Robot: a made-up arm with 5 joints. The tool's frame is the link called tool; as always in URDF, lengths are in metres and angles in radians.
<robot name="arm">
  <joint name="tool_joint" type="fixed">
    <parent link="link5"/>
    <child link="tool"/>
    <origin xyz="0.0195 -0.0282 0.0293" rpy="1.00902 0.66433 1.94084"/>
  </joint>
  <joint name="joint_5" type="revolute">
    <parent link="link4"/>
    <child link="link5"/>
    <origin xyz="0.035 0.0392 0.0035"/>
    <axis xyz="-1 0 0"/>
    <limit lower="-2.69" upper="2.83" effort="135" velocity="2"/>
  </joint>
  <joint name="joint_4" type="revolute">
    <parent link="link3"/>
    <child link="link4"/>
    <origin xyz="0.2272 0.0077 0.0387"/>
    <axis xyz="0 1 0"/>
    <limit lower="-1.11" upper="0.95" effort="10" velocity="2"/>
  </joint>
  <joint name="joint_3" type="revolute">
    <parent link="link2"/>
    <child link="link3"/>
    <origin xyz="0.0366 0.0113 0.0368"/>
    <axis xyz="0 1 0"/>
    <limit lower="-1.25" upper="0.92" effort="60" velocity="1.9"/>
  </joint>
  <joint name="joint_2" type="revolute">
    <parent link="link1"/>
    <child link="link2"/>
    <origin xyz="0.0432 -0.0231 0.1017"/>
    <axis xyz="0 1 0"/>
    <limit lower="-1.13" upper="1.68" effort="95" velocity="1"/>
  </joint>
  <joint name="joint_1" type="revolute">
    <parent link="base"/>
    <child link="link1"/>
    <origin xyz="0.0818 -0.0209 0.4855"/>
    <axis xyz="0 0 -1"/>
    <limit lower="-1.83" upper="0.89" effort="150" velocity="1.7"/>
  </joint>
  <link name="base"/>
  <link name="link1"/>
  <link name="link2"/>
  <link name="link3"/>
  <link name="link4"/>
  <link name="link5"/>
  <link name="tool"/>
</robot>
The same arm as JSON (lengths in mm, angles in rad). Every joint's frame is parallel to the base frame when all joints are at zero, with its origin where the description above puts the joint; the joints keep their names.
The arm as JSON. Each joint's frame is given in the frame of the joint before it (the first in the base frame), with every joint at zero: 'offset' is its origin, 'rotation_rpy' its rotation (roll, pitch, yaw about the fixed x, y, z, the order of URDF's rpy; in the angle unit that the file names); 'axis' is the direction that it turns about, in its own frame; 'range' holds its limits. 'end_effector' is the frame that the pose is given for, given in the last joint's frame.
{"length_unit": "mm", "angle_unit": "rad", "chain": [{"id": "joint_1", "offset": [81.8, -20.9, 485.5], "rotation_rpy": [0.0, 0.0, 0.0], "axis": "-z", "range": [-1.83, 0.89]}, {"id": "joint_2", "offset": [43.2, -23.1, 101.7], "rotation_rpy": [0.0, 0.0, 0.0], "axis": "+y", "range": [-1.13, 1.68]}, {"id": "joint_3", "offset": [36.6, 11.3, 36.8], "rotation_rpy": [0.0, 0.0, 0.0], "axis": "+y", "range": [-1.25, 0.92]}, {"id": "joint_4", "offset": [227.2, 7.7, 38.7], "rotation_rpy": [0.0, 0.0, 0.0], "axis": "+y", "range": [-1.11, 0.95]}, {"id": "joint_5", "offset": [35.0, 39.2, 3.5], "rotation_rpy": [0.0, 0.0, 0.0], "axis": "-x", "range": [-2.69, 2.83]}], "end_effector": {"offset": [19.5, -28.2, 29.3], "rotation_rpy": [1.009, 0.6643, 1.9408]}}
